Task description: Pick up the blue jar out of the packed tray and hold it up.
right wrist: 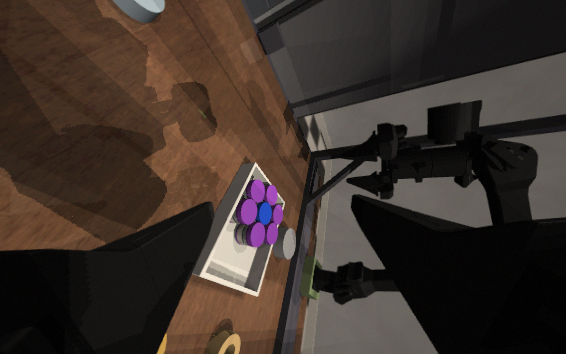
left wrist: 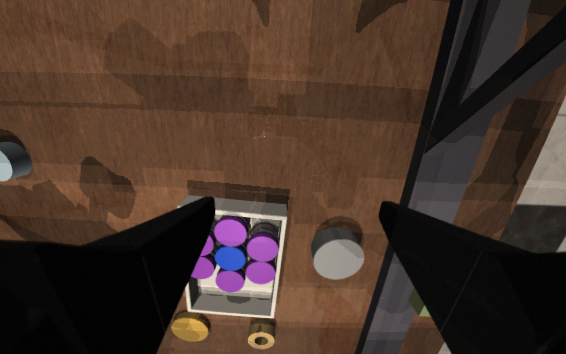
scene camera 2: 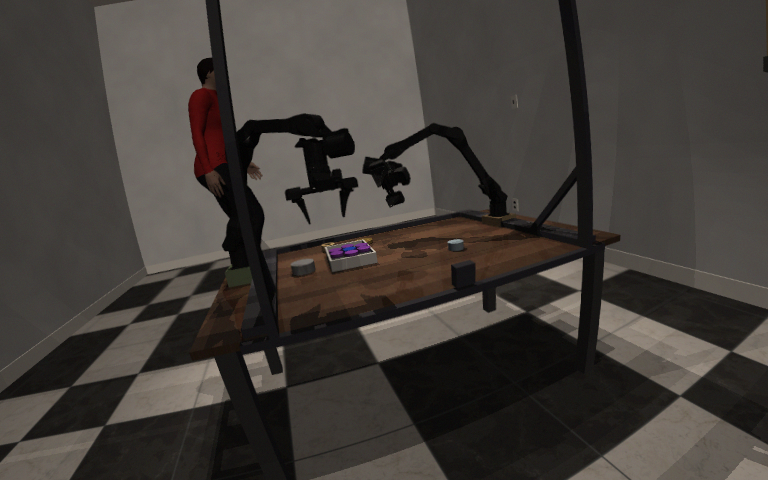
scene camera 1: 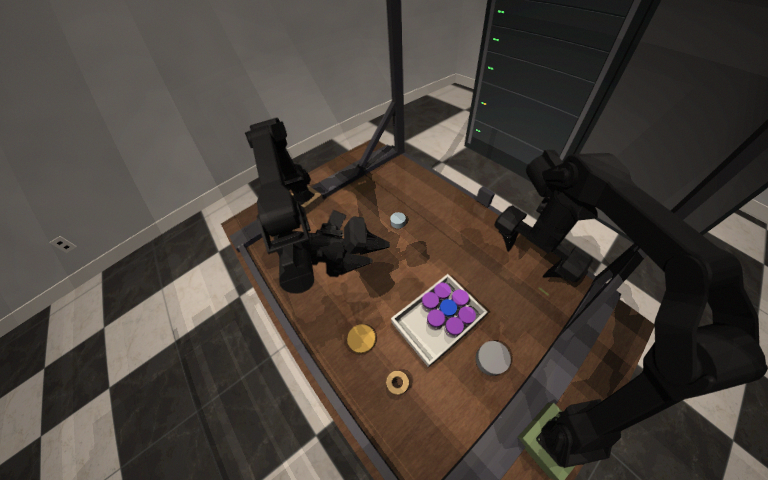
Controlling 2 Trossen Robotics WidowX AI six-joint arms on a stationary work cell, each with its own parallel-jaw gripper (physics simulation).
My left gripper shows in the right wrist view (343, 169), in the left wrist view (298, 207), in scene camera 2 (326, 220) and in scene camera 1 (526, 262). My right gripper shows in the right wrist view (283, 204), in scene camera 2 and in scene camera 1; in the left wrist view it is out of frame. The same spot on my right gripper: (scene camera 1: 350, 262) is (scene camera 2: 390, 199). The same spot on a tray: (scene camera 1: 431, 342) is (right wrist: 242, 260).
